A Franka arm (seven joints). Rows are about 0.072 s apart.
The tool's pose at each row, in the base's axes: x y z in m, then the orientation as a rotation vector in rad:
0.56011 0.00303 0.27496 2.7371 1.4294 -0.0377
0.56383 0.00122 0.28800 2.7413 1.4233 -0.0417
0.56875 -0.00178 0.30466 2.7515 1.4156 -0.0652
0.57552 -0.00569 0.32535 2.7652 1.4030 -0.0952
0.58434 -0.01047 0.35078 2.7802 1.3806 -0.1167
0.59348 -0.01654 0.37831 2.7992 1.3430 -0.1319
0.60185 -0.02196 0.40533 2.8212 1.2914 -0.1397
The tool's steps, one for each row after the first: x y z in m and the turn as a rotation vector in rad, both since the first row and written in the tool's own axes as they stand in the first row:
0.00004 0.00456 -0.01290 0.0022 -0.0019 0.0047
-0.00038 0.01091 -0.02934 0.0146 -0.0127 0.0116
-0.00067 0.01944 -0.04974 0.0302 -0.0266 0.0223
-0.00073 0.03032 -0.07482 0.0405 -0.0373 0.0391
-0.00176 0.04228 -0.10192 0.0467 -0.0459 0.0659
-0.00267 0.05321 -0.12855 0.0484 -0.0519 0.1019

